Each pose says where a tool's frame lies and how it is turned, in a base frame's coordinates. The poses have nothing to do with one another.
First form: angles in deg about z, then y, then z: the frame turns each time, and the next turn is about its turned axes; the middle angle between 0 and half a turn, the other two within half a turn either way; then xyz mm.
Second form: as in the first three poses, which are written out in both.
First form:
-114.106, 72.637, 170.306, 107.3, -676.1, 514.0
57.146, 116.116, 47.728, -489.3, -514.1, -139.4
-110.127, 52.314, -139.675, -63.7, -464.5, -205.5
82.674, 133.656, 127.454, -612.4, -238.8, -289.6
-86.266, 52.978, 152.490, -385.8, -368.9, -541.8
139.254, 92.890, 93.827, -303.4, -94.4, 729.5
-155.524, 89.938, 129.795, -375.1, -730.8, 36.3
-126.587, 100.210, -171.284, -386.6, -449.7, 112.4
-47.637, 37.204, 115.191, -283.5, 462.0, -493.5
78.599, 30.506, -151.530, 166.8, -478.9, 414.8
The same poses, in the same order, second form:
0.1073, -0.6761, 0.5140, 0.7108, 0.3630, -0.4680, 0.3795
-0.4893, -0.5141, -0.1394, 0.3225, -0.0697, 0.8457, 0.4194
-0.0637, -0.4645, -0.2055, 0.5136, 0.1124, -0.4263, 0.7362
-0.6124, -0.2388, -0.2896, 0.1023, -0.3502, -0.8500, -0.3800
-0.3858, -0.3689, -0.5418, 0.7497, 0.3887, -0.2188, 0.4889
-0.3034, -0.0944, 0.7295, 0.3079, 0.2798, -0.6685, -0.6164
-0.3751, -0.7308, 0.0363, 0.6897, 0.4287, -0.5619, -0.1575
-0.3866, -0.4497, 0.1124, 0.5494, 0.2917, -0.7096, 0.3310
-0.2835, 0.4620, -0.4935, 0.7878, 0.3154, 0.0476, 0.5269
0.1668, -0.4789, 0.4148, 0.7759, -0.2383, -0.1115, -0.5734

